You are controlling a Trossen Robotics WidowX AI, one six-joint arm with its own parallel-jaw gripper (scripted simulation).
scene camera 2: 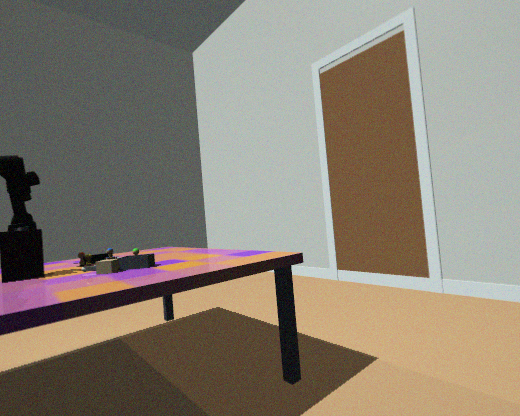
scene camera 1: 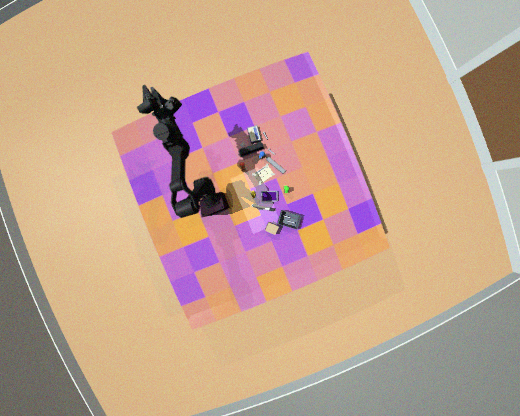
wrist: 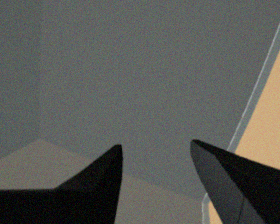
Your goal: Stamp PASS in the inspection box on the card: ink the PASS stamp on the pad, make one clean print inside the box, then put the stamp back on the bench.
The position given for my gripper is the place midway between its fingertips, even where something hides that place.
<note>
I see my gripper [scene camera 1: 147, 86].
My gripper also shows in the wrist view [wrist: 156, 148].
</note>
